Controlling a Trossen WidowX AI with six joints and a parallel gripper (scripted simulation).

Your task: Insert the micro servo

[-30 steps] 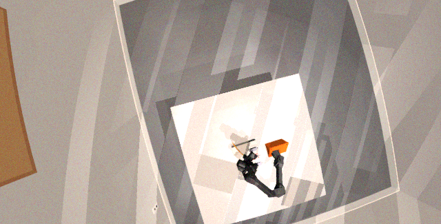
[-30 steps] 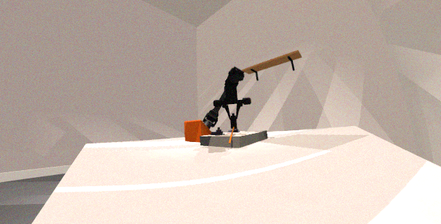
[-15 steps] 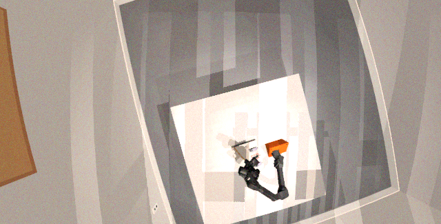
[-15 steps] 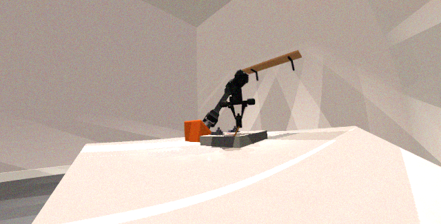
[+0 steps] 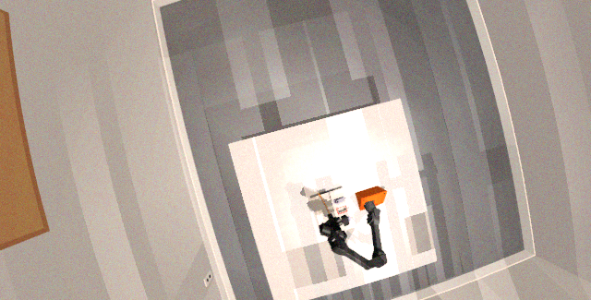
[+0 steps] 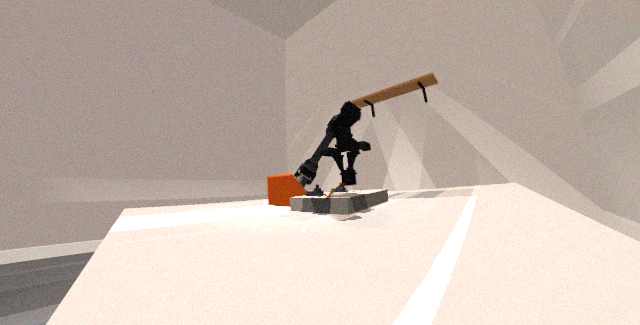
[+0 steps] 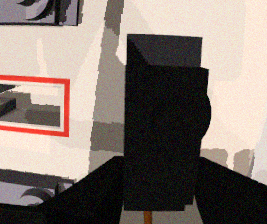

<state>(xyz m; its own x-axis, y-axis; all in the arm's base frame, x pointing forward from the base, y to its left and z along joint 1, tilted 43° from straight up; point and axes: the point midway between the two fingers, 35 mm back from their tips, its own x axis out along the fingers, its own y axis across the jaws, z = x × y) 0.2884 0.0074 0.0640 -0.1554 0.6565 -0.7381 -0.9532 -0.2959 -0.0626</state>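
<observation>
My gripper tip is 1 cm short of the pale deck and 10 cm above it.
</observation>
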